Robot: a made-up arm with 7 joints. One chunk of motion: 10 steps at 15 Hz.
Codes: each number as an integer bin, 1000 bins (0 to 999) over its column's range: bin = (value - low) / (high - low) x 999, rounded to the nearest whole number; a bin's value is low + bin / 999 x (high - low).
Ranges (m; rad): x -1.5..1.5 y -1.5..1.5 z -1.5..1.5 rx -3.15..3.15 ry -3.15..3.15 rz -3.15..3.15
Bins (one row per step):
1: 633 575 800 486 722 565
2: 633 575 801 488 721 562
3: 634 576 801 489 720 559
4: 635 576 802 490 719 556
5: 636 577 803 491 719 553
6: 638 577 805 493 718 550
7: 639 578 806 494 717 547
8: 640 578 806 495 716 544
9: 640 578 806 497 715 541
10: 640 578 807 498 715 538
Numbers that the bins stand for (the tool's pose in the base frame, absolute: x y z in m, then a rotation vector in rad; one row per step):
1: 0.4009 0.2267 0.9024 -0.0851 1.4032 0.4131
2: 0.4009 0.2267 0.9054 -0.0725 1.3968 0.3941
3: 0.4039 0.2297 0.9054 -0.0662 1.3905 0.3752
4: 0.4069 0.2297 0.9084 -0.0599 1.3842 0.3563
5: 0.4099 0.2327 0.9114 -0.0536 1.3842 0.3374
6: 0.4159 0.2327 0.9174 -0.0410 1.3779 0.3185
7: 0.4189 0.2357 0.9204 -0.0347 1.3716 0.2995
8: 0.4219 0.2357 0.9204 -0.0284 1.3653 0.2806
9: 0.4219 0.2357 0.9204 -0.0158 1.3590 0.2617
10: 0.4219 0.2357 0.9234 -0.0095 1.3590 0.2428

